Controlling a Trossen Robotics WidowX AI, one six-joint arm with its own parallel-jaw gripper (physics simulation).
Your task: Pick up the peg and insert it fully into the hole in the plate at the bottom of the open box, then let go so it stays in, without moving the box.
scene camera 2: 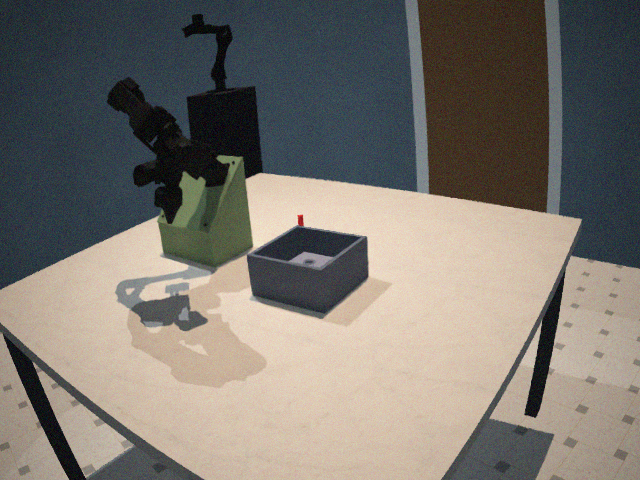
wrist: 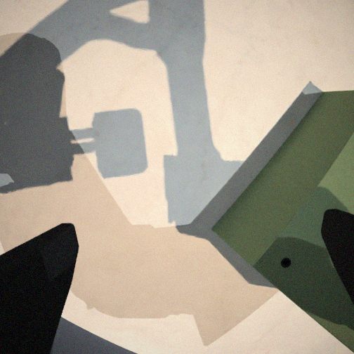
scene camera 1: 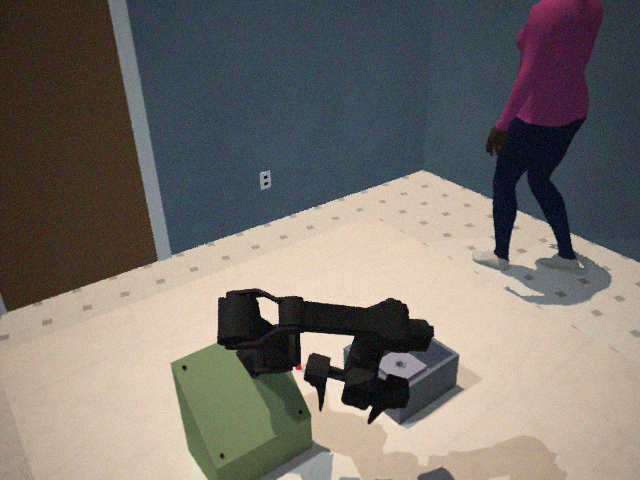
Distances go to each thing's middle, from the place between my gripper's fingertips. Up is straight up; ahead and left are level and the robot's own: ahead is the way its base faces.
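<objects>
I find the pale plate (scene camera 1: 405, 365) 150 mm below my hand, and it sits 300 mm ahead of that hand as well as 110 mm to the left of it.
</objects>
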